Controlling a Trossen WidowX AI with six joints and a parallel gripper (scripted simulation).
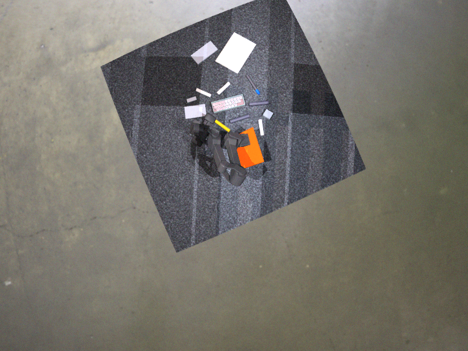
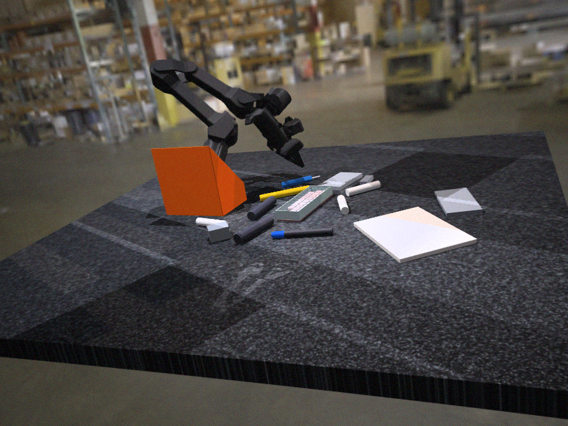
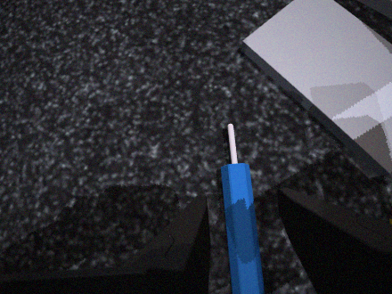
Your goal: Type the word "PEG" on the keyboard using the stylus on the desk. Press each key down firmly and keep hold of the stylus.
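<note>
Now: the stylus 10 mm ahead of my gripper tip and 40 mm below it. The rest, counted from my gripper tip: yellow cylinder 10 mm ahead, 130 mm to the right, 40 mm below; grey pad 120 mm ahead, 50 mm below; small grey block 10 mm behind, 420 mm to the right, 40 mm below.
</note>
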